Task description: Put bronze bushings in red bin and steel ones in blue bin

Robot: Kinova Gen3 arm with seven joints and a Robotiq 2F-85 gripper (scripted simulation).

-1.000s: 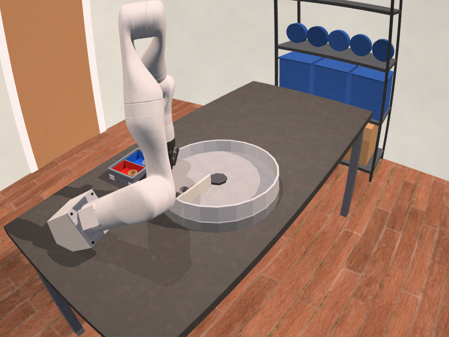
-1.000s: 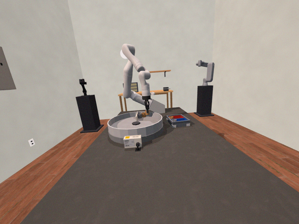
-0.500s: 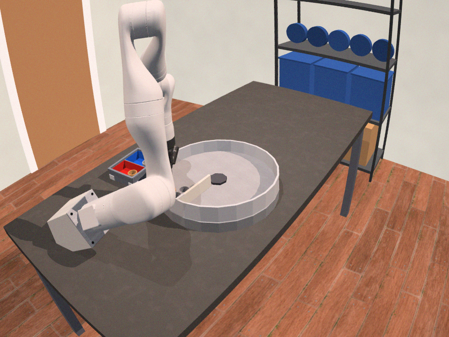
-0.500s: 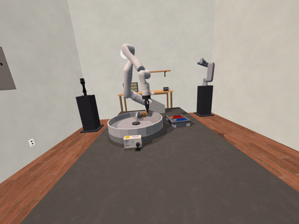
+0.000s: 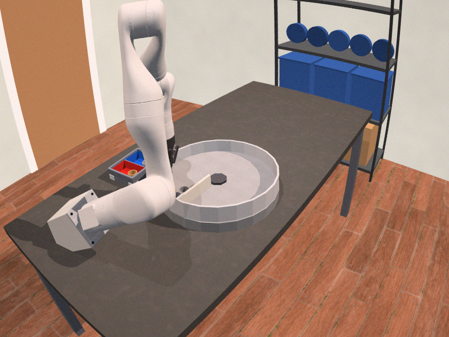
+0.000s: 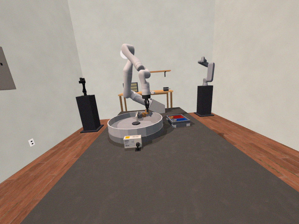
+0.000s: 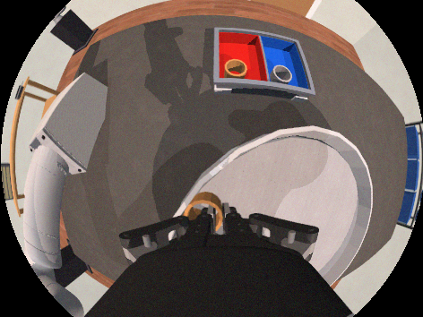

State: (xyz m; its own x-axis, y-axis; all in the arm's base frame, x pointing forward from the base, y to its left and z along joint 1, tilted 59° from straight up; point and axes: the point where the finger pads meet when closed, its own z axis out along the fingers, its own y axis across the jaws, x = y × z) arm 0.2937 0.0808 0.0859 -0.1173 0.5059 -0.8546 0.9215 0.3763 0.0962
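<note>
The grey tray is 26 cm to the left of my hand, 10 cm below it and 6 cm ahead of it. Round my hand: turntable (14 cm ahead, 10 cm to the right, 7 cm below).
</note>
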